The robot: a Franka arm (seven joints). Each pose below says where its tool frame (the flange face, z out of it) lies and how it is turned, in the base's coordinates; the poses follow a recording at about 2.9 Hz.
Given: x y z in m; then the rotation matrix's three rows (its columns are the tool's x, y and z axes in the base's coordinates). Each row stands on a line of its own.
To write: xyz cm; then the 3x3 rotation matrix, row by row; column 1 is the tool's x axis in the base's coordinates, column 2 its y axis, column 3 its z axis. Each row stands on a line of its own. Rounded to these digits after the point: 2 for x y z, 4 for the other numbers.
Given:
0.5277 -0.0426 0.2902
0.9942 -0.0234 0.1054
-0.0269 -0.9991 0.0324
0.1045 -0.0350 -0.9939
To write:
52.77 -4.26 29.02
0.9942 -0.0234 0.1054
-0.0269 -0.9991 0.0324
0.1045 -0.0350 -0.9939

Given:
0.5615 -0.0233 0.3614
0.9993 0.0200 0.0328
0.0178 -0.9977 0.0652
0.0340 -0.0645 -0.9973
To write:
56.15 -2.33 36.14
0.9993 0.0200 0.0328
0.0178 -0.9977 0.0652
0.0340 -0.0645 -0.9973

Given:
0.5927 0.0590 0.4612
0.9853 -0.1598 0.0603
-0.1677 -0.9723 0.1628
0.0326 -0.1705 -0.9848
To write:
59.27 5.90 46.12
0.9853 -0.1598 0.0603
-0.1677 -0.9723 0.1628
0.0326 -0.1705 -0.9848

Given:
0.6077 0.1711 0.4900
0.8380 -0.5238 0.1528
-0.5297 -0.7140 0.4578
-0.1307 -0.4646 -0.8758
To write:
60.77 17.11 49.00
0.8380 -0.5238 0.1528
-0.5297 -0.7140 0.4578
-0.1307 -0.4646 -0.8758

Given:
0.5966 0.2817 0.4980
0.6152 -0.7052 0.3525
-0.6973 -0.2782 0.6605
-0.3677 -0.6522 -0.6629
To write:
59.66 28.17 49.80
0.6152 -0.7052 0.3525
-0.6973 -0.2782 0.6605
-0.3677 -0.6522 -0.6629

